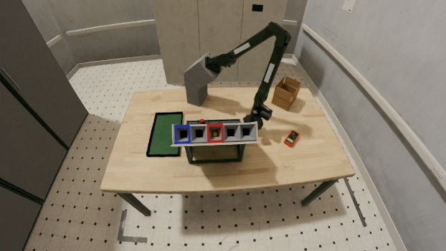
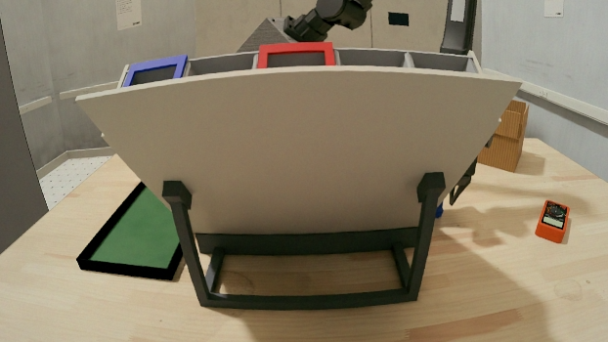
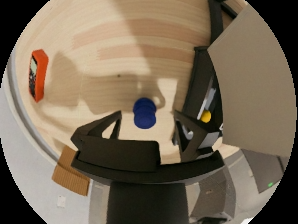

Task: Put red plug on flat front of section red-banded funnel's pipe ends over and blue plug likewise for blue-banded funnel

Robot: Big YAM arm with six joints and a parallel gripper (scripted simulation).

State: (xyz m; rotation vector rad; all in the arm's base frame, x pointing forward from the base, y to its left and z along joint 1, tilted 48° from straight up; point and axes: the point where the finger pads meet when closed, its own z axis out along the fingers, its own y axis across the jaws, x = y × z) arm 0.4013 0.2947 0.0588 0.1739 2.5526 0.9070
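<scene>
Right now the blue plug is 1 cm below my hand. The rest, counted from my hand: red plug 33 cm to the right, 7 cm behind; pale cover 26 cm to the right, 18 cm above, 12 cm ahead; orange device 28 cm to the left, 10 cm ahead, 1 cm below.
</scene>
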